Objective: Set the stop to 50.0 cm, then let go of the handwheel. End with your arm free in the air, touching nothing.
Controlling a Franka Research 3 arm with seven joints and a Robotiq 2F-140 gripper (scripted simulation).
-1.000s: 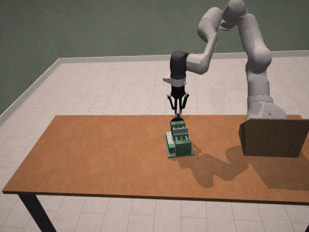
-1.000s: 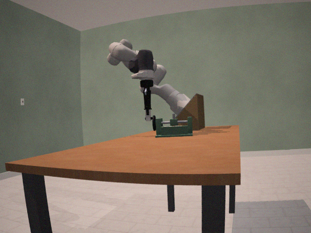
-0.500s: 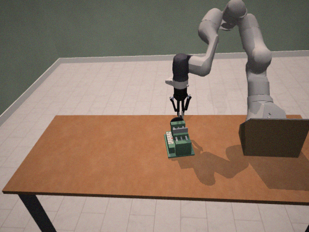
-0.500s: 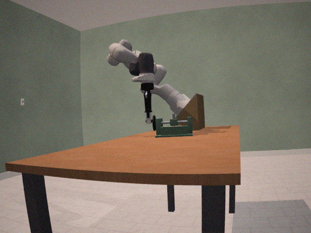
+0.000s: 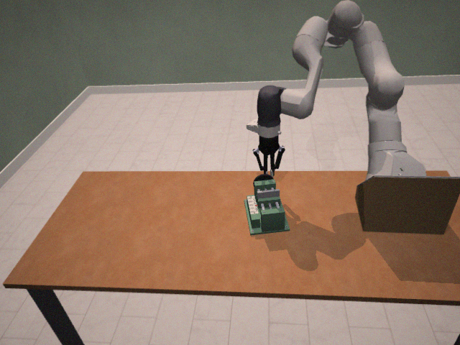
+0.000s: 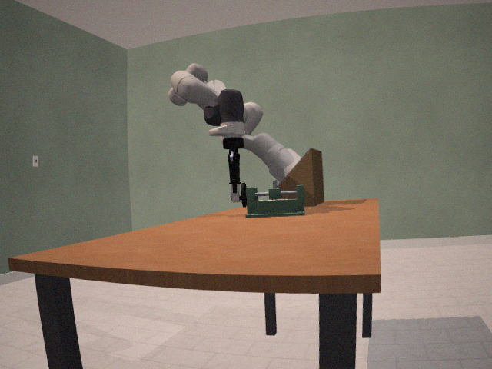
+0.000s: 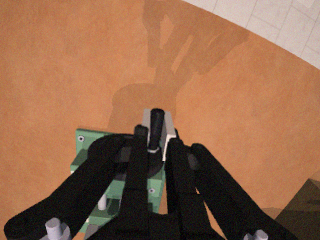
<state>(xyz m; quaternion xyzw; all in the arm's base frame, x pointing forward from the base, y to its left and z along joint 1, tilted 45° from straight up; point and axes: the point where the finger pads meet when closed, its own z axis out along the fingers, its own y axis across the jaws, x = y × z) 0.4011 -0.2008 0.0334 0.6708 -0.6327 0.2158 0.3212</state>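
Right now the sliding stop block is 3 cm ahead of my hand, 15 cm to the left of it and 1 cm above it. Round my hand: black handwheel 1 cm ahead, 2 cm to the left, 1 cm below.
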